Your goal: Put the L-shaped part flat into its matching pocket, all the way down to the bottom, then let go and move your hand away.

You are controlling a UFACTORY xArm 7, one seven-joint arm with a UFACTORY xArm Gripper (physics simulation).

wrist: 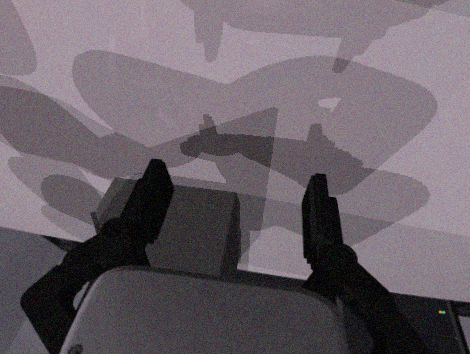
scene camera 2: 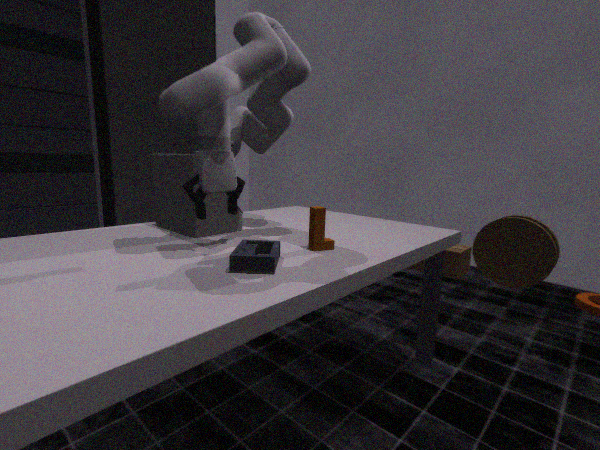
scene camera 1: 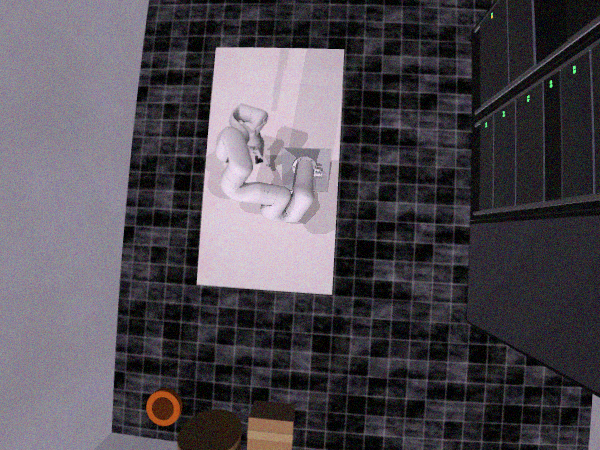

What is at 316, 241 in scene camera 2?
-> An orange L-shaped part.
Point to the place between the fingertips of my gripper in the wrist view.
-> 236, 180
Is my gripper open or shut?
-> Open.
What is my gripper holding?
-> Nothing.
